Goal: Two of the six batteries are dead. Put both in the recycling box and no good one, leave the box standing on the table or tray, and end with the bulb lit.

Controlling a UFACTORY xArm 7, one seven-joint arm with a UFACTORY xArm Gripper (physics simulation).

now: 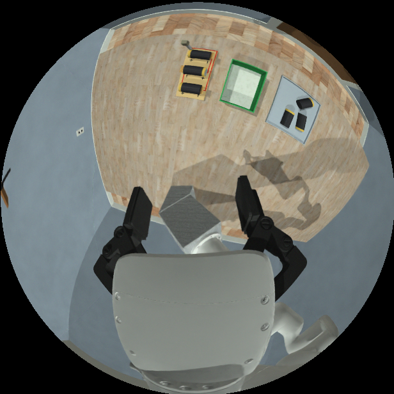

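My gripper (189, 190) is open and empty, high above the table's near side. Three black batteries with yellow ends, the top one (200, 55), the middle one (194, 71) and the lowest one (191, 88), sit in a row on the tan holder board (199, 95) with red wiring. A small grey bulb-like piece (185, 44) is at its top left corner; whether it is lit I cannot tell. The green-rimmed recycling box (224, 86) stands upright and shows no battery inside. The grey-blue tray (283, 90) holds three more batteries (304, 103) (287, 118) (301, 121) lying loose.
The box stands between the holder board and the tray on the wooden table (140, 110). A grey block-shaped part (190, 220) of the robot's base or arm shows between the fingers at the near edge. Arm shadows fall across the table below the tray.
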